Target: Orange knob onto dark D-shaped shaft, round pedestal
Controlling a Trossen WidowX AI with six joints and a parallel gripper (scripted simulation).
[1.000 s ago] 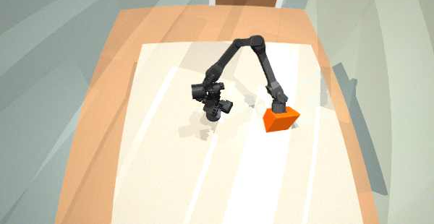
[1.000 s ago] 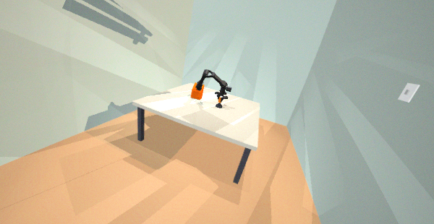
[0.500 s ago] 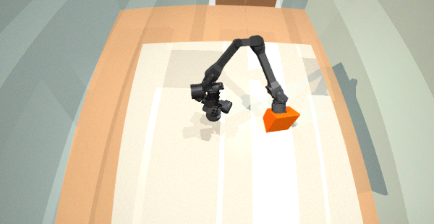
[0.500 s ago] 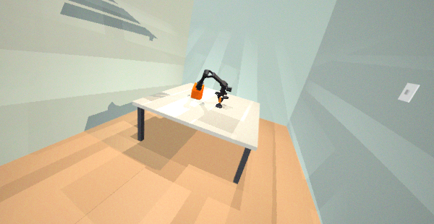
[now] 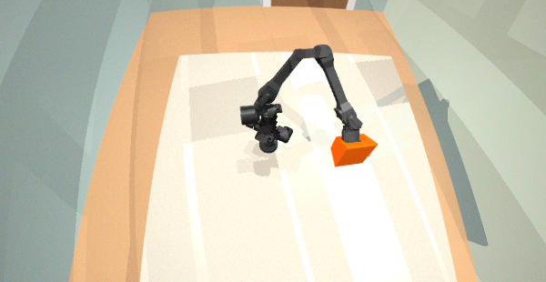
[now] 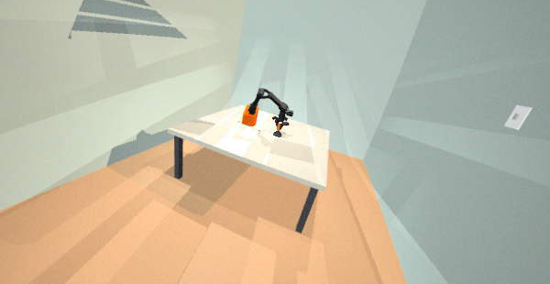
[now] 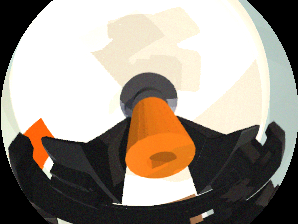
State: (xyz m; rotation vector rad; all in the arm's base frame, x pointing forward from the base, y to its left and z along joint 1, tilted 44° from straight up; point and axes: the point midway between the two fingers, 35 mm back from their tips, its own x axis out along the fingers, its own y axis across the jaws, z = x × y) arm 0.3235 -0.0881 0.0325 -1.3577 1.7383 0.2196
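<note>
The orange knob is 2 cm above my gripper tip. From my gripper tip the other things lie so: dark pedestal: 4 cm below.
</note>
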